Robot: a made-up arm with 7 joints.
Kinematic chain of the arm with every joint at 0, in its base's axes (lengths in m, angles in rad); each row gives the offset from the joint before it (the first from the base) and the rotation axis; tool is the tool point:
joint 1: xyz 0 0 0 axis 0 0.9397 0.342
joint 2: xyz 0 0 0 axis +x
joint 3: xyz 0 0 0 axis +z
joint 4: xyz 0.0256 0 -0.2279 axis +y
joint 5: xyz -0.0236 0 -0.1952 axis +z
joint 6: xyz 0 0 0 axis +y
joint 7: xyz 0 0 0 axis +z
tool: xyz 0 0 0
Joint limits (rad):
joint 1: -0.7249..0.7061
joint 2: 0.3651..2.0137
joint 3: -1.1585..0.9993
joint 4: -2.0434..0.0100
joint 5: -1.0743..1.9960
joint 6: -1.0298..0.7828
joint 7: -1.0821..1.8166
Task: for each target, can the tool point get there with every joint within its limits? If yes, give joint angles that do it. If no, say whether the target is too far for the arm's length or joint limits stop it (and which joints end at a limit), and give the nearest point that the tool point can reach.
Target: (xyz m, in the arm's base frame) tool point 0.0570 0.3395 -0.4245
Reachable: no: too far | nearest point 0.0444 0.2646 -0.3308 | short by 0.121 m
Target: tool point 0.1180 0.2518 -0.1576
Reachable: yes | joints 0.0495 1.6907 -0.9491 -1.6819 -0.4197 0.4984 1.3051
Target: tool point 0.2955 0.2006 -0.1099
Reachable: yes | joints -0.4253 0.7190 0.1991 -1.2367 -0.1416 0.0959 1.1684
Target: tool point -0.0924 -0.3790 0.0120
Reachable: no: joint limits stop it (at a limit: joint 1, joint 2, joint 3, joint 4) | nearest point -0.0418 -0.1174 -0.2329 | short by 0.362 m
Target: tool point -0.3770 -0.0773 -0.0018
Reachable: no: joint limits stop it (at a limit: joint 1, joint 2, joint 3, joint 4) | nearest point -0.2743 0.1164 -0.3000 | short by 0.370 m
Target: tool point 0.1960 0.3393 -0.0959
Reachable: yes | joints -0.2897 0.9341 0.6521 -0.8884 -0.4327 -0.1413 1.3171
